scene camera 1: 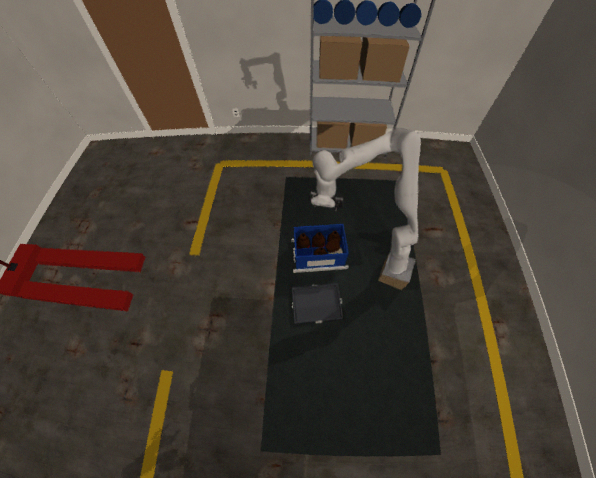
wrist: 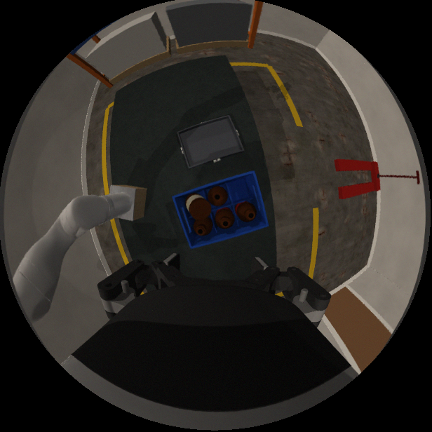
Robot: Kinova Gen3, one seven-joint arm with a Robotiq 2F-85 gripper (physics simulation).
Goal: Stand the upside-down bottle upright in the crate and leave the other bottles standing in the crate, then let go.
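Frame: origin at the arm's base, x back, y right, z up, level; millimetres.
Seen in the pictures: arm's base at its link origin: (scene camera 1: pixel 396 266).
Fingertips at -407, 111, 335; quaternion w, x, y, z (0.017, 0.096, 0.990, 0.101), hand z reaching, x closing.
Pixels of each thing's top centre, then the offset from my fingertips to it, as dx, dy, dz. "spot": a spot on its surface instead. Level surfaces: height alone.
- blue crate at its top centre: (scene camera 1: pixel 320 240) -11, -18, -270
- upside-down bottle at its top centre: (scene camera 1: pixel 338 247) +85, -51, -278
- grey tray-like lid at a spot on its surface: (scene camera 1: pixel 317 303) spot: -3, -313, -440
- mat at its surface level: dz -446
The blue crate (scene camera 1: pixel 302 260) (wrist: pixel 243 188) stands on the dark mat. The upside-down bottle (scene camera 1: pixel 332 244) (wrist: pixel 199 207) is in a corner compartment, its brown base up and its pale label partly showing. It leans towards the bottle (wrist: pixel 201 228) in the neighbouring corner. That bottle and the other brown bottles (scene camera 1: pixel 303 241) (wrist: pixel 217 195) (wrist: pixel 224 218) (wrist: pixel 247 212) stand neck up in their own compartments. One corner compartment is empty. My gripper (scene camera 1: pixel 327 201) (wrist: pixel 215 264) is open and empty, raised and off to the crate's back side, apart from all bottles.
A grey tray-like lid (scene camera 1: pixel 317 303) (wrist: pixel 210 141) lies on the mat (scene camera 1: pixel 350 400) (wrist: pixel 150 105) in front of the crate. The arm's base block (scene camera 1: pixel 393 279) (wrist: pixel 139 203) is at the crate's right in the scene view. Red forks (scene camera 1: pixel 90 260) (wrist: pixel 356 165) lie far left there.
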